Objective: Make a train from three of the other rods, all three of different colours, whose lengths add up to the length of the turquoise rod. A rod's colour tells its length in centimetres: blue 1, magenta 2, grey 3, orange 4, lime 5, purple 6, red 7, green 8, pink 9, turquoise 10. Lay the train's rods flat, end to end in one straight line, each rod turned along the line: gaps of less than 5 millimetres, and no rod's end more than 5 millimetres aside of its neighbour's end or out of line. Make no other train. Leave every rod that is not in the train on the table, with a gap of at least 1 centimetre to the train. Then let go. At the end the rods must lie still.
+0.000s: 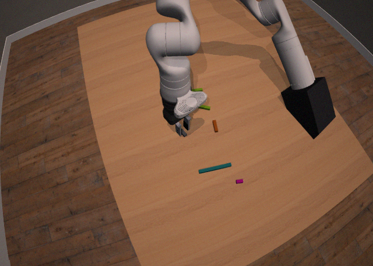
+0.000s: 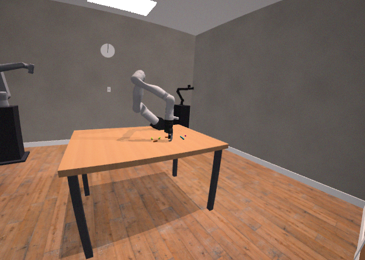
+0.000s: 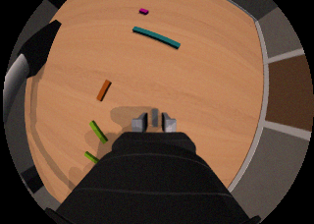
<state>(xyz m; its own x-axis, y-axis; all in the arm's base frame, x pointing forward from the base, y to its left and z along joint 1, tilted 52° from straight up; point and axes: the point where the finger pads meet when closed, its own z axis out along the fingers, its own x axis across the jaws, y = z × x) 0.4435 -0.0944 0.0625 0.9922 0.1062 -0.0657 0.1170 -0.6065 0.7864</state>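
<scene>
Now: the grey rod 3 cm below my hand. From my hand the other things lie so: turquoise rod 15 cm to the left, 3 cm below, 2 cm behind; then magenta rod 23 cm to the left, 5 cm behind, 3 cm below.
</scene>
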